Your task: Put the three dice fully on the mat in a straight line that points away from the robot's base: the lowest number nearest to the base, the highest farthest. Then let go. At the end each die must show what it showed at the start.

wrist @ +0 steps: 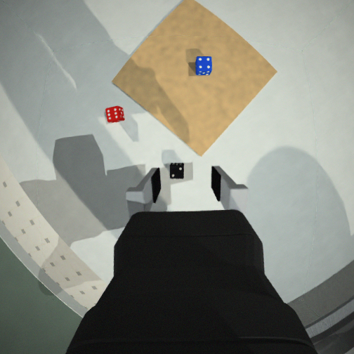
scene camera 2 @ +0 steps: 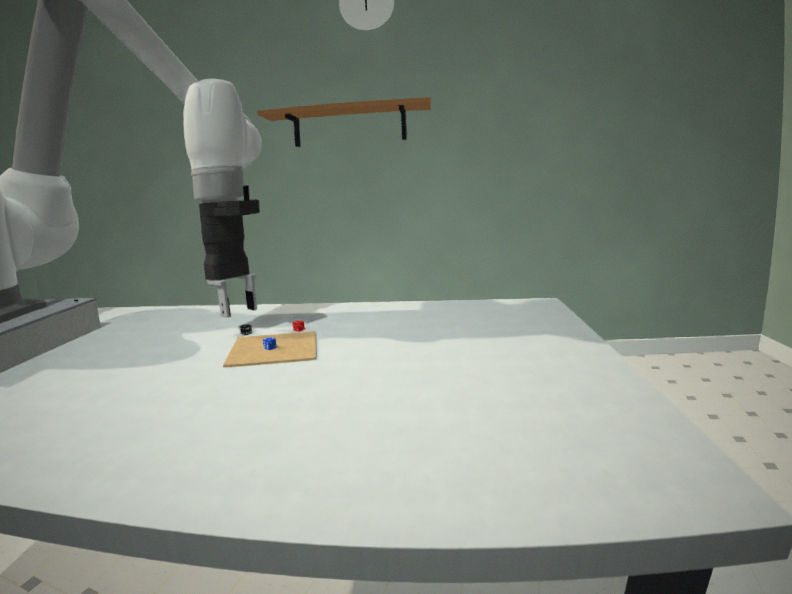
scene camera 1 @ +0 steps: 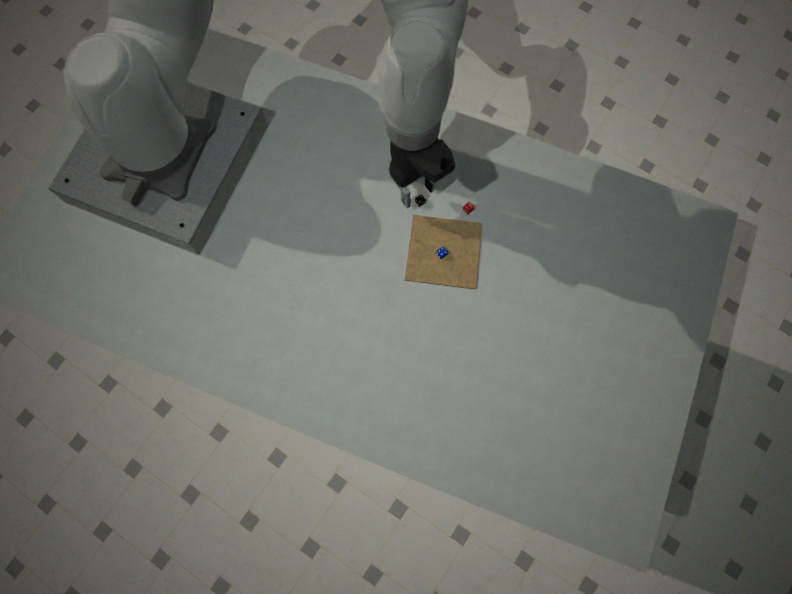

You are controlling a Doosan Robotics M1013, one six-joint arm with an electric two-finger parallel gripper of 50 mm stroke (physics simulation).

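Places are measured from the arm's base along level axes (x ahead, y left, z up), in millimetres.
Pixels of known places: gripper, between the fingertips: (scene camera 2: 239,312) (scene camera 1: 417,195); arm's base, origin of its link: (scene camera 1: 159,150).
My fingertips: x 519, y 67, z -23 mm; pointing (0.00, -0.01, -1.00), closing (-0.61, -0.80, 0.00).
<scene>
For each thing: its top centre in the pictures, then the offset to it from my fingertips. Level surfaces: height alone.
- blue die, centre of its top: (scene camera 2: 269,338) (scene camera 1: 442,251) dx +78, dy -89, dz -22 mm
- tan mat, centre of its top: (scene camera 2: 273,346) (scene camera 1: 443,250) dx +81, dy -81, dz -39 mm
- black die, centre of its top: (scene camera 2: 245,325) (scene camera 1: 420,198) dx +5, dy +8, dz -26 mm
- red die, centre of its top: (scene camera 2: 298,321) (scene camera 1: 468,206) dx +103, dy +22, dz -26 mm
- table, height of its surface: dz -43 mm
A blue die (scene camera 1: 442,253) (scene camera 2: 269,343) (wrist: 203,65) with four pips on top rests near the middle of the tan mat (scene camera 1: 460,271) (scene camera 2: 300,351) (wrist: 240,75). A black die (scene camera 1: 420,200) (scene camera 2: 245,329) (wrist: 177,170) showing two on top lies on the table, off the mat, near one corner. A red die (scene camera 1: 468,207) (scene camera 2: 298,326) (wrist: 114,114), its top seemingly six, lies off the mat too, farther from the base than the black one. My gripper (scene camera 1: 417,193) (scene camera 2: 238,311) (wrist: 185,177) is open and empty, above the table close to the black die, which appears between the fingers in the wrist view.
The robot's base plate (scene camera 1: 220,185) (scene camera 2: 63,320) stands at the left of the table (scene camera 1: 358,358) (scene camera 2: 447,447). A wooden shelf (scene camera 2: 351,108) is on the green wall behind. Arm shadows fall across the table and part of the mat.
</scene>
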